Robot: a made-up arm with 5 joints.
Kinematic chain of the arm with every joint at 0, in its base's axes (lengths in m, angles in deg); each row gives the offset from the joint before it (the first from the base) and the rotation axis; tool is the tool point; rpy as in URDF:
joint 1: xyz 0.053 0 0.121 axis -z
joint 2: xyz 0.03 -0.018 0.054 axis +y
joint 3: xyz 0.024 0 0.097 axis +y
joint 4: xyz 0.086 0 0.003 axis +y
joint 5: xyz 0.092 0.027 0 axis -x
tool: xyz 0 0 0 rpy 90 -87.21 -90
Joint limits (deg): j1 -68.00..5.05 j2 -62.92..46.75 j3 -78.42..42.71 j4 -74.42..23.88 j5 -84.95..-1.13
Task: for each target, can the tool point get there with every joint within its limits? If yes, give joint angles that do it. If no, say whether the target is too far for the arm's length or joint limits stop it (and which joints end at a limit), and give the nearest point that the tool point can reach.
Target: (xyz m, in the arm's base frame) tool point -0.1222 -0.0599 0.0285
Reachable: no: joint limits stop it (at a limit: joint 2, joint 3, joint 4) | nearest point -0.1262 -0.0613 0.2381 | short by 0.210 m
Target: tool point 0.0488 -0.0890 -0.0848
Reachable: no: joint limits stop it (at a limit: joint 1, joint 2, joint 3, joint 4) | nearest point 0.1379 0.0015 0.0535 | short by 0.188 m
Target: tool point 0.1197 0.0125 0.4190
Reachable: yes | joints -3.01 -38.67 -7.19 -30.68 -35.81
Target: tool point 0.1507 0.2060 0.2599
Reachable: yes | joints -62.35 2.83 21.43 -37.94 -56.89
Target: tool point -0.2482 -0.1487 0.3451
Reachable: no: too far | nearest point -0.1300 -0.0904 0.3134 | short by 0.136 m
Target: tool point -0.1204 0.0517 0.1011
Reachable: no: joint limits stop it (at a limit: joint 1, joint 2, joint 3, joint 4) | nearest point -0.1346 0.0256 0.2381 | short by 0.140 m
